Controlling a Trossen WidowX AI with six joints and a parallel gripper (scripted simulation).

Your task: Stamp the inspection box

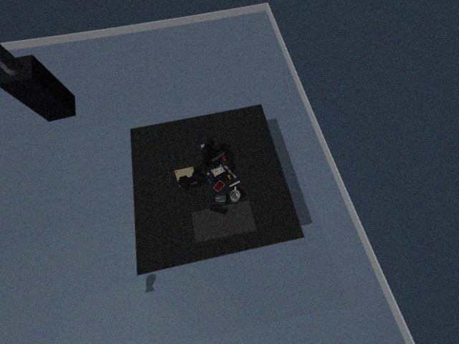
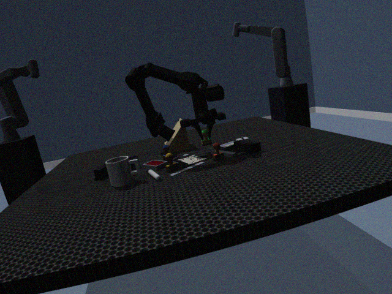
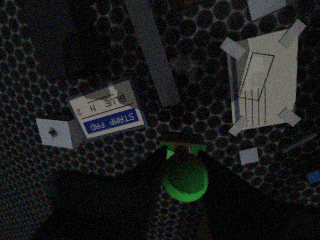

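Right now the red ink pad is 230 mm to the right of my gripper tip, 50 mm below it and 30 mm ahead of it. The rest, counted from my gripper tip: blue-labelled box: 90 mm to the left, 40 mm below, 20 mm ahead; green-knobbed stamp: right at my gripper tip; grey bar: 100 mm ahead, 50 mm below, 30 mm to the left.
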